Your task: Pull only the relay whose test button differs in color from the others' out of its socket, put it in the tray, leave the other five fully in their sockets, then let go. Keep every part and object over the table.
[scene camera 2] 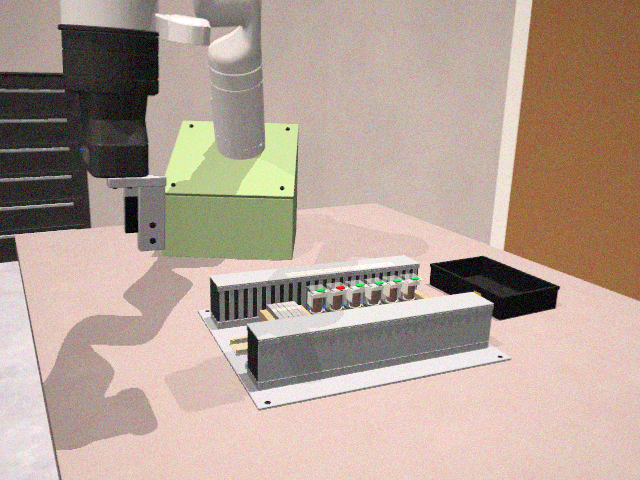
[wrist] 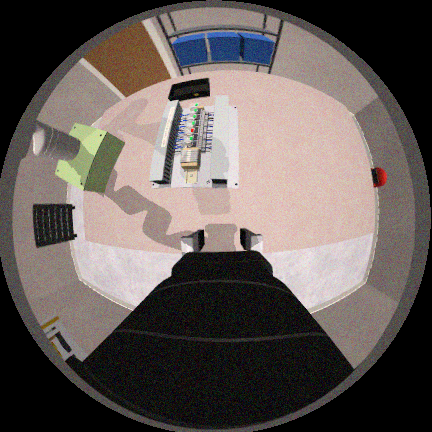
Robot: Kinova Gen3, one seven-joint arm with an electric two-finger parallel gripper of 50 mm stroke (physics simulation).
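Where they show: gripper, between the fingertips: (scene camera 2: 143, 240) (wrist: 221, 236); arm's base, origin of its link: (scene camera 2: 241, 145) (wrist: 72, 148).
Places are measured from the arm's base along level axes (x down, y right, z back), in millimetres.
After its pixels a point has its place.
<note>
The relay with the red test button (scene camera 2: 338, 298) {y 183, x 127, z -458 mm} (wrist: 192, 130) {y 179, x 116, z -455 mm} stands in the row, second from the terminal-block end. The other relays, such as the end relay (scene camera 2: 317, 301) {y 210, x 127, z -448 mm}, have green buttons and stand in the same row in their sockets. The black tray (scene camera 2: 527, 304) {y -89, x 168, z -568 mm} (wrist: 189, 90) {y -121, x 181, z -491 mm} lies beyond the far end of the panel. My gripper (scene camera 2: 140, 222) {y 440, x 8, z -458 mm} (wrist: 221, 236) {y 440, x 8, z -458 mm} is open and empty, high above the table on the terminal-block side of the panel. The relay bases are partly hidden behind the front duct in the scene view.
A front grey duct (scene camera 2: 372, 330) {y 213, x 132, z -542 mm} and a rear slotted duct (scene camera 2: 258, 294) {y 232, x 139, z -359 mm} flank the relay row on the white plate (scene camera 2: 382, 374) {y 209, x 181, z -557 mm}. Pale terminal blocks (scene camera 2: 286, 310) {y 241, x 138, z -426 mm} (wrist: 190, 157) {y 248, x 137, z -428 mm} sit beside the relays. The green robot base box (scene camera 2: 232, 224) {y 89, x 122, z -96 mm} (wrist: 104, 162) {y 91, x 130, z -93 mm} stands behind on the table.
</note>
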